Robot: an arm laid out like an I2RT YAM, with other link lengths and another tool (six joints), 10 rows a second.
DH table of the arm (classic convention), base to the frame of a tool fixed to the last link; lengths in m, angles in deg. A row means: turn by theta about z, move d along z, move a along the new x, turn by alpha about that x. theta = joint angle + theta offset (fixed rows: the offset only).
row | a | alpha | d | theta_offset
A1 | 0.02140 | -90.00 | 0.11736 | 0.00
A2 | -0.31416 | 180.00 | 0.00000 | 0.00
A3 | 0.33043 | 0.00 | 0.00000 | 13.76
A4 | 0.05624 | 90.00 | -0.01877 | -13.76
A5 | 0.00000 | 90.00 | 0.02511 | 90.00
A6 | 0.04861 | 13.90 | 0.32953 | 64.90
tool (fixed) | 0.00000 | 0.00 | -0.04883 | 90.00
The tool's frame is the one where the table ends.
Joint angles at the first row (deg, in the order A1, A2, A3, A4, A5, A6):
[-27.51 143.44 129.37 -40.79 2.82 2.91]
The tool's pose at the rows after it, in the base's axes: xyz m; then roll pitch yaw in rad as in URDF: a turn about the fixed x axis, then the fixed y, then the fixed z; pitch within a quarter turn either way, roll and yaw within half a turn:
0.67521 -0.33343 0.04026 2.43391 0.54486 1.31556
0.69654 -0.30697 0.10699 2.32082 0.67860 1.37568
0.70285 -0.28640 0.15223 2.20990 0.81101 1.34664
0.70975 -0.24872 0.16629 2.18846 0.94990 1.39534
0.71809 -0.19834 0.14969 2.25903 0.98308 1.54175
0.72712 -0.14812 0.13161 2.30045 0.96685 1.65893
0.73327 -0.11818 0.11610 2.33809 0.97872 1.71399
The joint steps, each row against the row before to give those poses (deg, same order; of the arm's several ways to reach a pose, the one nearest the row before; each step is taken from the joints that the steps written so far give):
[1.93 -4.56 -0.87 2.02 0.26 -6.23]
[3.76 -7.18 -4.90 4.90 2.27 -7.01]
[3.79 -6.95 -8.18 7.55 5.18 -4.68]
[5.27 -3.28 -5.72 5.13 5.72 -5.81]
[4.23 -0.27 -2.55 0.80 0.46 -2.29]
[3.42 0.35 -1.41 0.35 -1.50 -0.18]
[2.99 1.67 0.25 0.26 1.83 0.26]

